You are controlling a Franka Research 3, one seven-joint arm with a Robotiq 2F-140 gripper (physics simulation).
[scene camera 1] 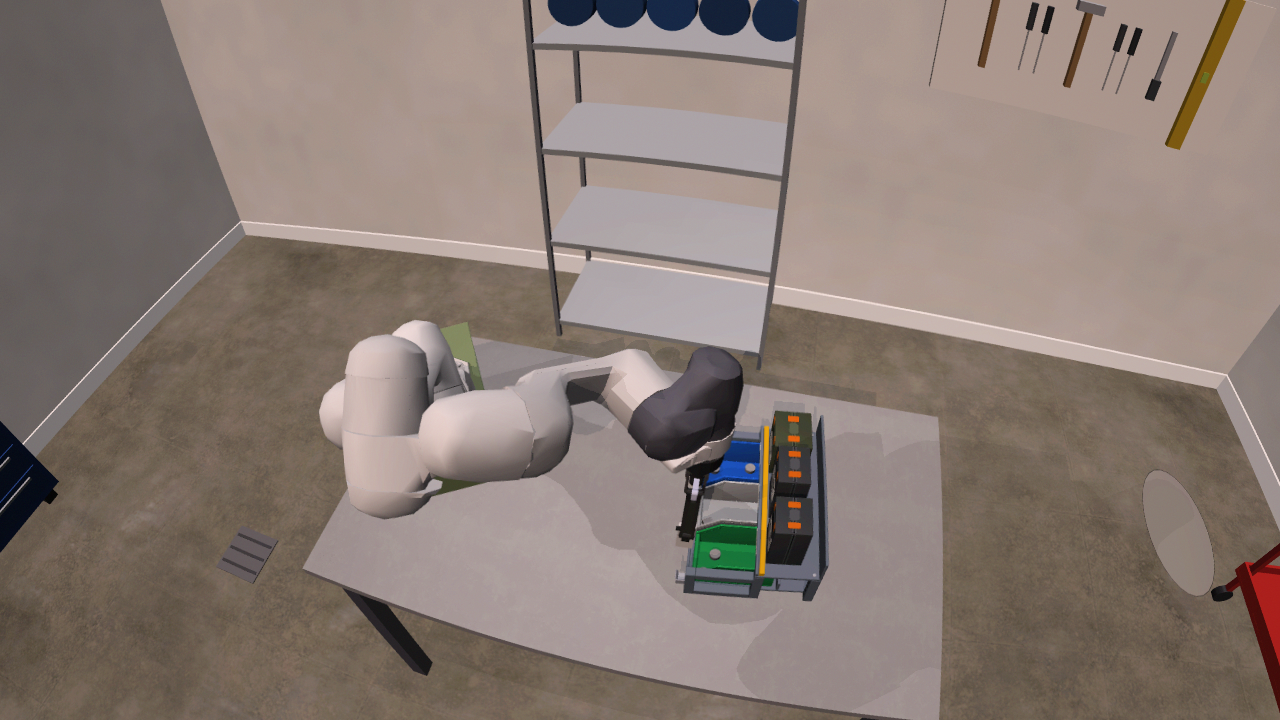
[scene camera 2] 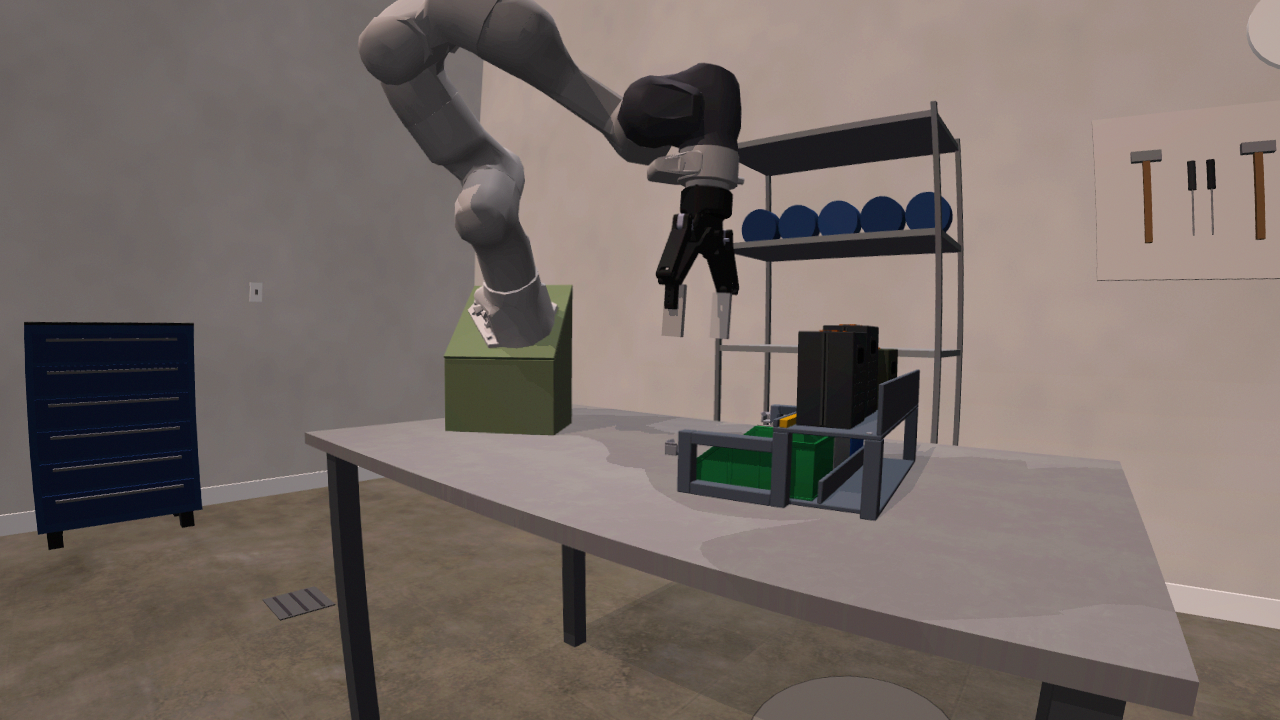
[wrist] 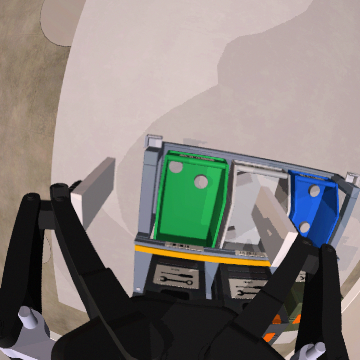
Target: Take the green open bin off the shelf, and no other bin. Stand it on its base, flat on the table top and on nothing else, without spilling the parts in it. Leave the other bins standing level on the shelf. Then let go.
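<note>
The green open bin stands in the end bay of the low grey shelf on the table. Two round grey parts lie in it. A light grey bin stands beside it, then a blue bin. All three look level. My gripper is open and empty, pointing down well above the shelf. In the wrist view its fingers appear either side of the green bin, the right one covering part of the grey bin.
Two black cases and an olive case stand on the shelf's upper deck, behind a yellow bar. The table top extends between the shelf and the arm's green pedestal.
</note>
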